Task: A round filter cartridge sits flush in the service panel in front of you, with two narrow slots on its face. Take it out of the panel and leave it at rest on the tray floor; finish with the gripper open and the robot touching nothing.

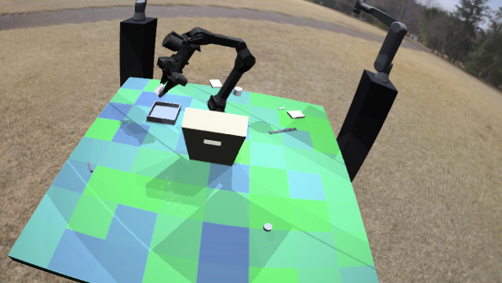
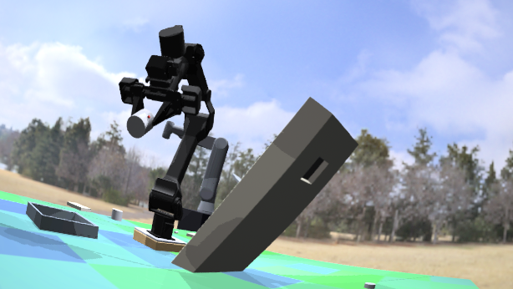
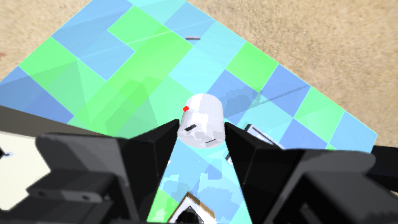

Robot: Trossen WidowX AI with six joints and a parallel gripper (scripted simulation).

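Right now my gripper tip is 260 mm above the tray, 210 mm past it and 80 mm to the left of it. From my gripper tip the other things lie so: filter cartridge (right at my gripper tip).
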